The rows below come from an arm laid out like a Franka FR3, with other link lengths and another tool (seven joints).
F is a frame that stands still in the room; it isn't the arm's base.
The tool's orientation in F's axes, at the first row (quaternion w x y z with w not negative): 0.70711, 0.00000, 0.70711, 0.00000
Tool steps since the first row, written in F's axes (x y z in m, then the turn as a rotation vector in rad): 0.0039, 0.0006, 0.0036, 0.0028, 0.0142, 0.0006; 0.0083, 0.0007, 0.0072, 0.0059, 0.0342, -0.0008; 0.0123, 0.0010, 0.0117, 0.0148, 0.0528, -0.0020; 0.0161, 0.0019, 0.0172, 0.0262, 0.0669, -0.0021; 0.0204, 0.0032, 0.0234, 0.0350, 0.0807, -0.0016; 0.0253, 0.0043, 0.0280, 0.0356, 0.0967, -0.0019; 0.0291, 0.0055, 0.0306, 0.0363, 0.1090, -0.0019; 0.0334, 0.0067, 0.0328, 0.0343, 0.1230, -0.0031; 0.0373, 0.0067, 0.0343, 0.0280, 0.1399, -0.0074
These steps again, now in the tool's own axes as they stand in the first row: -0.0036, 0.0006, 0.0039, -0.0006, 0.0142, 0.0028; -0.0072, 0.0007, 0.0083, 0.0008, 0.0342, 0.0059; -0.0117, 0.0010, 0.0123, 0.0020, 0.0528, 0.0148; -0.0172, 0.0019, 0.0161, 0.0021, 0.0669, 0.0262; -0.0234, 0.0032, 0.0204, 0.0016, 0.0807, 0.0350; -0.0280, 0.0043, 0.0253, 0.0019, 0.0967, 0.0356; -0.0306, 0.0055, 0.0291, 0.0019, 0.1090, 0.0363; -0.0328, 0.0067, 0.0334, 0.0031, 0.1230, 0.0343; -0.0343, 0.0067, 0.0373, 0.0074, 0.1399, 0.0280
